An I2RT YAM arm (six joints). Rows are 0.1 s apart.
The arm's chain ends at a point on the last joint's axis. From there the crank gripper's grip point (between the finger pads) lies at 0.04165 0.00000 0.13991 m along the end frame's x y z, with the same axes.
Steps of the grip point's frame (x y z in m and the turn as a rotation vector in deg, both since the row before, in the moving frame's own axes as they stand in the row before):
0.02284, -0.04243, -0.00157, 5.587, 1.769, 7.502
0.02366, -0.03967, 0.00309, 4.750, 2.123, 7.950
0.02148, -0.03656, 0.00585, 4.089, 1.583, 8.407
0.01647, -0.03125, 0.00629, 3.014, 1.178, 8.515
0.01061, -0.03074, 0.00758, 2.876, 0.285, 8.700
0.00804, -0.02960, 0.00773, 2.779, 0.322, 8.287
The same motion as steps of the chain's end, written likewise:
0.01803, -0.03462, 0.00017, 5.587, 1.769, 7.502
0.01813, -0.03430, 0.00496, 4.750, 2.123, 7.950
0.01736, -0.03303, 0.00719, 4.089, 1.583, 8.407
0.01353, -0.03032, 0.00720, 3.014, 1.178, 8.515
0.00986, -0.03010, 0.00781, 2.876, 0.285, 8.700
0.00720, -0.02890, 0.00798, 2.779, 0.322, 8.287

